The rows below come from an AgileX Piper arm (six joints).
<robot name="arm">
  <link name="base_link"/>
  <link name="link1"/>
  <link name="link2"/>
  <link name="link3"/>
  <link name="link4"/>
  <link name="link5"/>
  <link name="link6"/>
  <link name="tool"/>
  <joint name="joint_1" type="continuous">
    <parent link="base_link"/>
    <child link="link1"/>
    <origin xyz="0 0 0.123" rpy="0 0 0"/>
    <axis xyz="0 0 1"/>
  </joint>
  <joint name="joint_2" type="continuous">
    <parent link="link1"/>
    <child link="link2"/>
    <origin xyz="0 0 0" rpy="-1.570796 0 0"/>
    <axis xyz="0 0 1"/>
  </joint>
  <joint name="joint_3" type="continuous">
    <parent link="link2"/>
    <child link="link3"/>
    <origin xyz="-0.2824 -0.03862 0" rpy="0 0 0"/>
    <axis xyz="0 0 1"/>
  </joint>
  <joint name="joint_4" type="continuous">
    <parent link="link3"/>
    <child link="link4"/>
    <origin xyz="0.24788 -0.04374 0" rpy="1.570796 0 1.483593"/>
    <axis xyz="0 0 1"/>
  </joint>
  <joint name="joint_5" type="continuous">
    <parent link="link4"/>
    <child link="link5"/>
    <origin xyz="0 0 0" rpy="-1.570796 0 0"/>
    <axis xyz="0 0 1"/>
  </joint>
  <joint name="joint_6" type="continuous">
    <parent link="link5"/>
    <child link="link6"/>
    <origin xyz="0 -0.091 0" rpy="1.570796 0 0"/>
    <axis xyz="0 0 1"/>
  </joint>
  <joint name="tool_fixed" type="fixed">
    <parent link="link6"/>
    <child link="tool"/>
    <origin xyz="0 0 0" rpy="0 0 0"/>
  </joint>
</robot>
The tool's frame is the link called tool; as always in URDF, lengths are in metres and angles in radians. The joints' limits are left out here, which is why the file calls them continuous.
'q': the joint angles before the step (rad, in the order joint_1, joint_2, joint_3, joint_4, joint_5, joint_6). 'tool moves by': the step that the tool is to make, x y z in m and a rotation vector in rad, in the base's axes. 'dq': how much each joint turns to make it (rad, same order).
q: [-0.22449, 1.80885, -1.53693, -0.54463, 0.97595, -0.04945]
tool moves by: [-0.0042, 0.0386, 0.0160, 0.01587, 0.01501, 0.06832]
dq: [0.09698, -0.04927, 0.00006, 0.02448, 0.07083, -0.01333]
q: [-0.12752, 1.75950, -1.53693, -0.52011, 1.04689, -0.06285]
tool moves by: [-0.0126, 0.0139, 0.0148, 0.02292, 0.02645, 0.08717]
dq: [0.02311, -0.05686, 0.00978, 0.06444, 0.03628, -0.10723]
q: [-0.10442, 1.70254, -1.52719, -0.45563, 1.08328, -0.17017]
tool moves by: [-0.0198, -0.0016, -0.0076, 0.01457, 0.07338, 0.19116]
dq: [-0.03624, -0.07013, 0.10701, 0.10815, -0.05399, -0.25681]
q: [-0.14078, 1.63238, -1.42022, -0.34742, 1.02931, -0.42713]
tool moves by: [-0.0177, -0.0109, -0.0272, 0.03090, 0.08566, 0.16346]
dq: [-0.06982, -0.03424, 0.13532, 0.11905, -0.07679, -0.26273]
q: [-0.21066, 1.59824, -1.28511, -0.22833, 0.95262, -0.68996]
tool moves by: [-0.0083, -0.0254, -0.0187, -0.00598, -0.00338, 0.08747]
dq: [-0.10034, 0.00112, 0.07514, 0.07586, -0.11394, -0.20691]
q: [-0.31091, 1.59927, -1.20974, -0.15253, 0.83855, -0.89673]
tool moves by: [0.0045, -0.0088, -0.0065, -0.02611, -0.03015, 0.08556]
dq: [-0.03096, 0.01795, 0.01155, 0.04336, -0.07982, -0.13463]
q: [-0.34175, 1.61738, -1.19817, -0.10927, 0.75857, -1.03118]
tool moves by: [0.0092, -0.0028, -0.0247, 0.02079, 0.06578, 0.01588]
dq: [0.00006, 0.07257, -0.00015, 0.00625, -0.00492, -0.01956]
